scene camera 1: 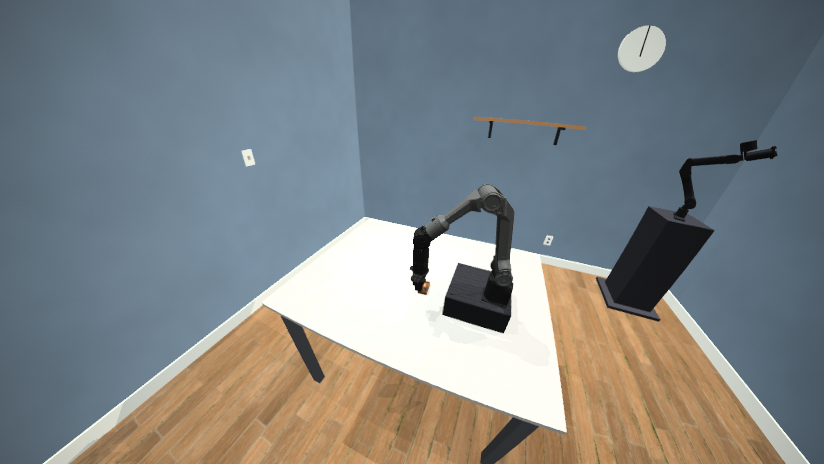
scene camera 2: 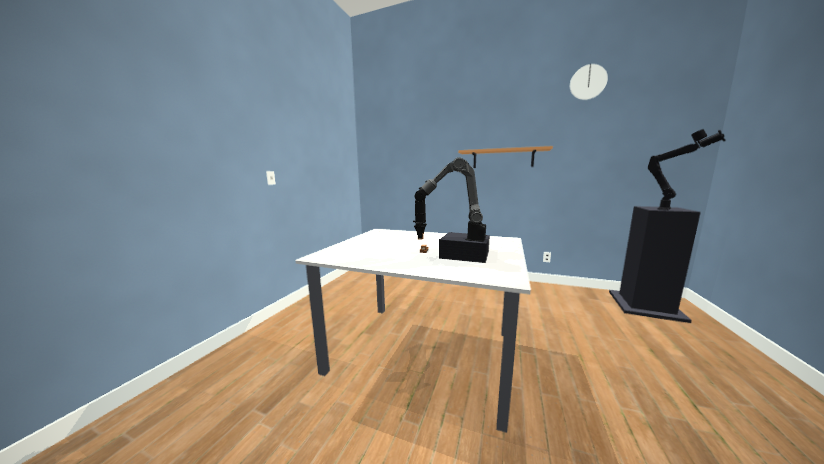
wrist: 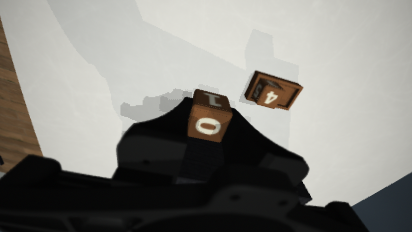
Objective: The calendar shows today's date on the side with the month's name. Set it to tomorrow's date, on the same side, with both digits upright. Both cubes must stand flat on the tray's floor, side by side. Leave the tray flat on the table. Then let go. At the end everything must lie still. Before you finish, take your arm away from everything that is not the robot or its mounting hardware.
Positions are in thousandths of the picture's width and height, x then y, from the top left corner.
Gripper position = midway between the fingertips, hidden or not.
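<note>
You'd see my gripper (wrist: 504, 485) here, and there's a brown wooden cube (wrist: 511, 498) showing as well.
</note>
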